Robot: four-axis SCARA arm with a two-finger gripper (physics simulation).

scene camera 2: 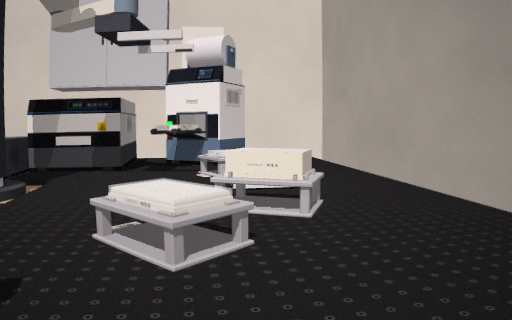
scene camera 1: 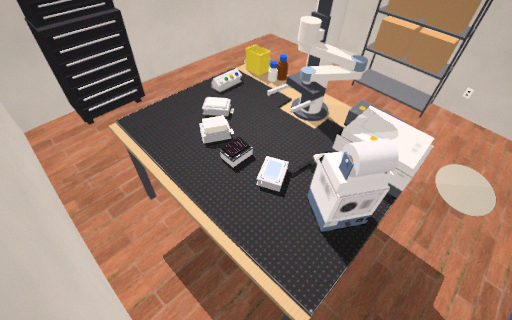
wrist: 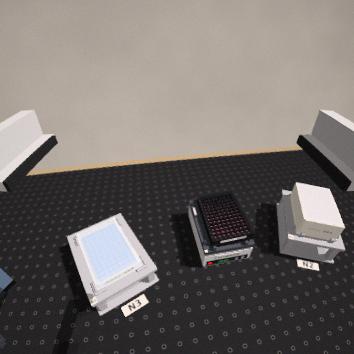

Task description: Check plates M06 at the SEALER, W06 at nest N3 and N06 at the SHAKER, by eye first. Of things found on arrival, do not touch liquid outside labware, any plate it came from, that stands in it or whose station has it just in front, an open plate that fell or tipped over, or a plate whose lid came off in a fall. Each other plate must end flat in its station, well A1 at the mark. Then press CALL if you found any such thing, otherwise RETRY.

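Seen in the pictures: gripper, fingertip midpoint: (scene camera 2: 188, 41) (scene camera 1: 278, 101) (wrist: 176, 122); arm's base at its link origin: (scene camera 1: 309, 109).
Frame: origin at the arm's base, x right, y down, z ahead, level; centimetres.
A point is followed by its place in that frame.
My gripper (scene camera 1: 280, 101) @[x -11.0, y -35.1, z 50.0 cm] (scene camera 2: 187, 41) @[x -11.0, y -35.1, z 50.0 cm] (wrist: 176, 122) @[x -11.0, y -35.1, z 50.0 cm] is open and empty, high above the table. Plate W06 (scene camera 1: 274, 170) @[x -23.4, y -7.6, z 63.3 cm] (wrist: 110, 252) @[x -21.3, y -6.9, z 61.7 cm], with light-blue wells, lies on nest N3 (wrist: 142, 287) @[x -16.3, y -1.8, z 56.7 cm]; its A1 corner is too small to read. Plate N06 (scene camera 1: 236, 147) @[x 0.5, y -8.3, z 66.4 cm] (wrist: 225, 218) @[x 1.6, y -8.4, z 64.9 cm], black with red wells, sits on the shaker (scene camera 1: 237, 159) @[x -4.3, y -6.2, z 70.9 cm] (wrist: 227, 257) @[x 0.7, y -3.4, z 59.0 cm]; whether it is fully seated I cannot tell. The sealer (scene camera 1: 350, 192) @[x -60.3, y -28.8, z 66.0 cm] (scene camera 2: 200, 100) @[x -46.5, y -22.7, z 54.4 cm] has its tray out in scene camera 2, with pale plate M06 (scene camera 2: 185, 128) @[x -37.6, y -13.5, z 49.4 cm] on it; its seating is unclear. No spilled liquid can be made out.
A tall cream block (scene camera 1: 215, 125) @[x 19.6, y -10.6, z 64.5 cm] (scene camera 2: 268, 163) @[x 26.4, y -9.0, z 61.9 cm] (wrist: 317, 210) @[x 20.3, y -10.8, z 60.9 cm] stands on nest N2. A white plate (scene camera 1: 216, 103) @[x 38.3, y -7.9, z 48.5 cm] (scene camera 2: 170, 194) @[x 45.0, y -7.9, z 47.6 cm] lies on another nest. The button panel (scene camera 1: 227, 81) @[x 55.9, y -7.6, z 23.9 cm], yellow bin (scene camera 1: 257, 60) @[x 55.9, y -12.0, z -6.5 cm] and bottles (scene camera 1: 283, 68) @[x 36.8, y -10.2, z -14.7 cm] stand farther back. A boxy device (scene camera 2: 80, 132) @[x -34.9, y -12.9, z 17.3 cm] stands beside the sealer.
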